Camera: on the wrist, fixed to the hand. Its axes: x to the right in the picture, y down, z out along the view.
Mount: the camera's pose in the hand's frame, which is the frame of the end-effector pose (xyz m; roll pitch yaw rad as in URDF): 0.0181 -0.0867 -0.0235 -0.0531 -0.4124 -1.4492
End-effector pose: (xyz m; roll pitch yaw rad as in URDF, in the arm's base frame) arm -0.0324 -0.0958 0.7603 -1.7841 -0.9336 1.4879
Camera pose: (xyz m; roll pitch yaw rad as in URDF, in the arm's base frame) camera -0.0329 -0.1573 0.8282 2.0054 -0.6036 -2.4427
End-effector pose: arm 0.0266 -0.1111 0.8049 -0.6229 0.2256 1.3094
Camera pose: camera 0.1142 -0.1090 0.8315 -0.5717 -0.9433 0.2746
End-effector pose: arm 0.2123 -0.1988 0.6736 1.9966 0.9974 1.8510
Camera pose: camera 0.1707 -0.2611 0.6208 -1.5824 0.6847 -1.3043
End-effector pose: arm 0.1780 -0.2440 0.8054 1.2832 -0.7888 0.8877
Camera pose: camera 0.2279 -0.1860 0.7550 1.0296 0.4730 0.0817
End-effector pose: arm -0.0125 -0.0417 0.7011 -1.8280 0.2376 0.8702
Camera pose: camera 0.0130 -0.0125 0.7841 -2.6615 -0.8176 2.0015
